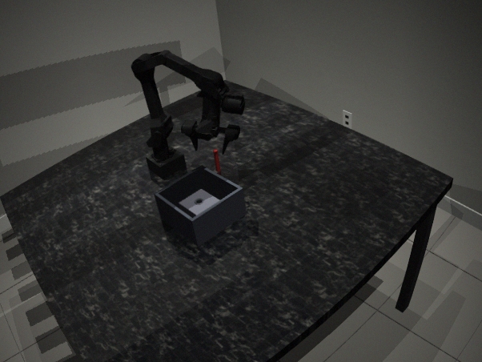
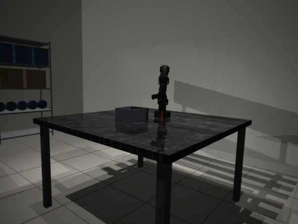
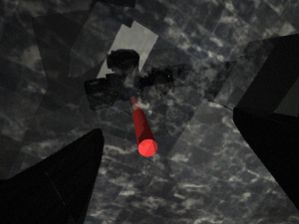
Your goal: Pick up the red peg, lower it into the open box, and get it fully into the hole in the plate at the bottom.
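Now: the red peg 40 mm below my gripper tip and 20 mm to the left of it. Round my gripper tip: box 180 mm ahead, 140 mm to the right, 60 mm below; plate 180 mm ahead, 140 mm to the right, 40 mm below.
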